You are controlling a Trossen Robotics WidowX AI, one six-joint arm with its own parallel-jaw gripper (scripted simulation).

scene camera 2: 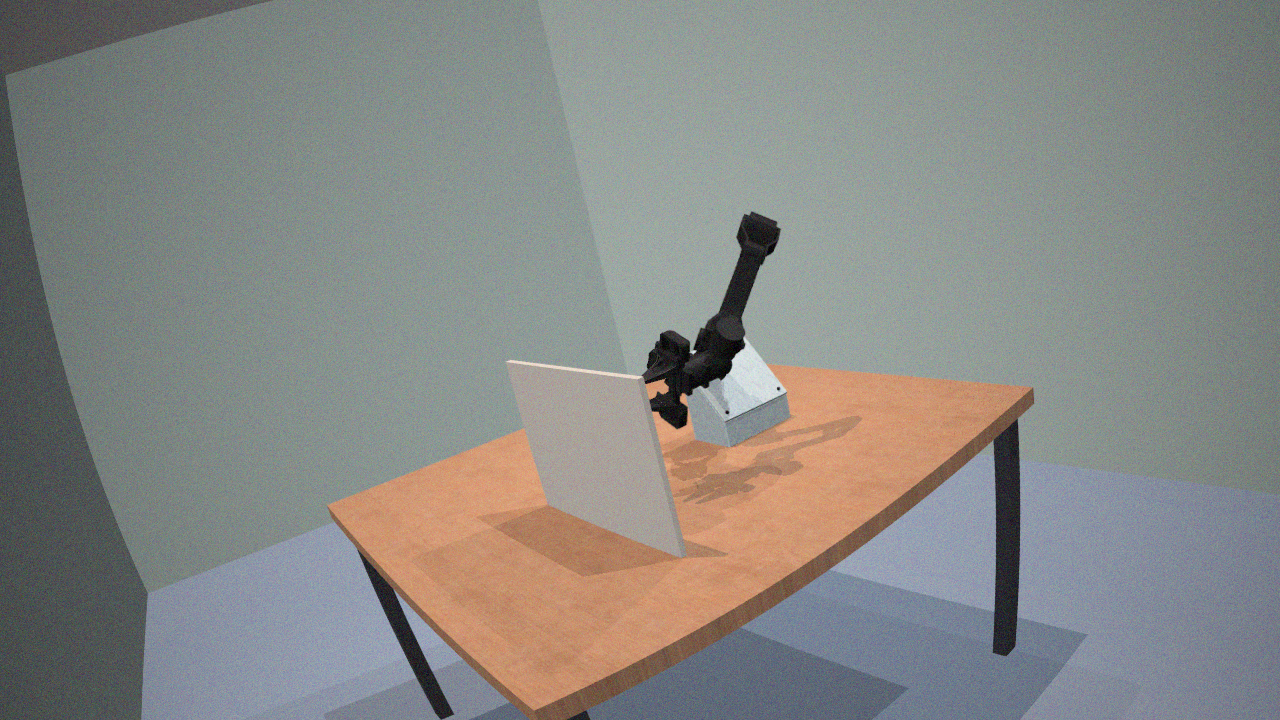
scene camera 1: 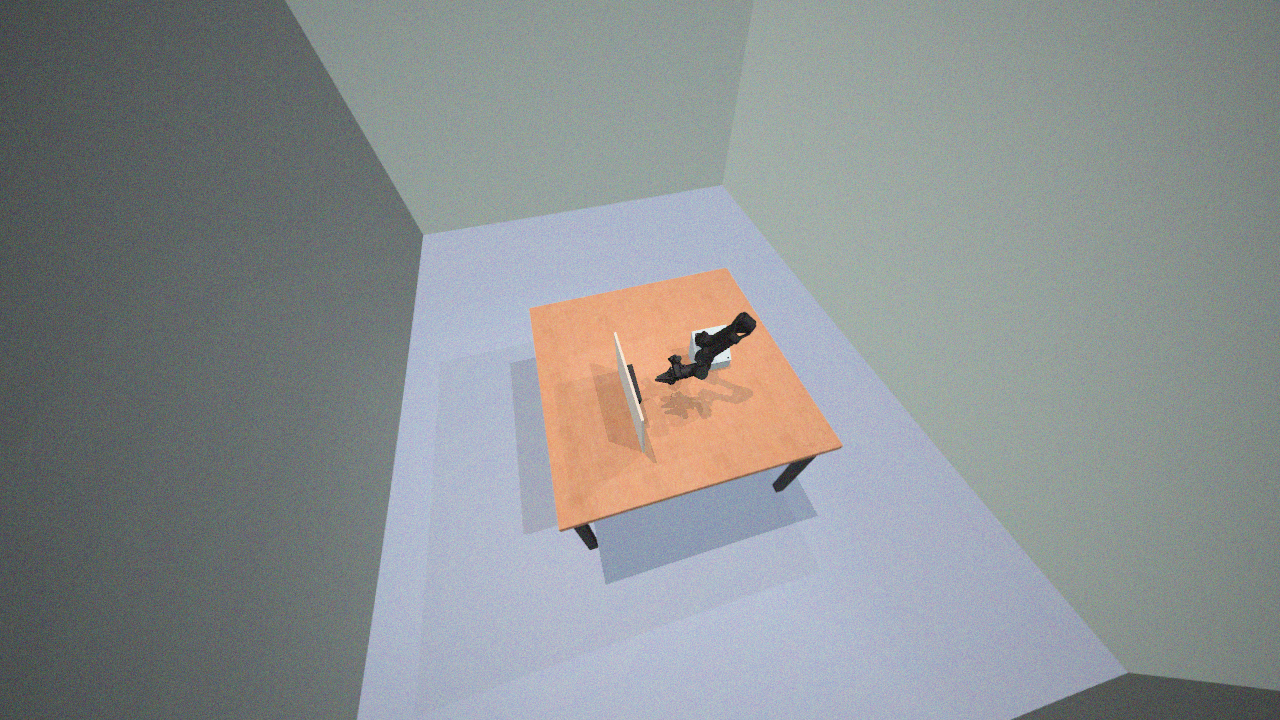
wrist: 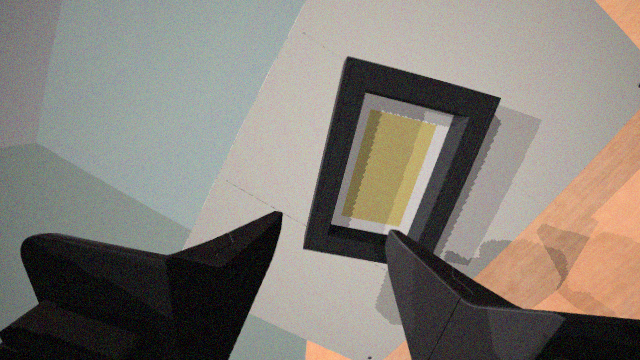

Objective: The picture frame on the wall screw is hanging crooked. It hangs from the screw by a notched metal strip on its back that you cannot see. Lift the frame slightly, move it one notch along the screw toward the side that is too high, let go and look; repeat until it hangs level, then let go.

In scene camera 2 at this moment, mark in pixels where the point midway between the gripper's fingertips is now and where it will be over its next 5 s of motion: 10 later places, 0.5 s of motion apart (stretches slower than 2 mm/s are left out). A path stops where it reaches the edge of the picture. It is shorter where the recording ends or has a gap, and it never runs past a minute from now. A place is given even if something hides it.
The gripper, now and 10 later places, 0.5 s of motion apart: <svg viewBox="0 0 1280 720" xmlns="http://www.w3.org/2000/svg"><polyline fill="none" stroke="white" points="637,396 668,366 671,360 662,372 643,390 628,397 607,405 602,408 591,411 588,413 588,414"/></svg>
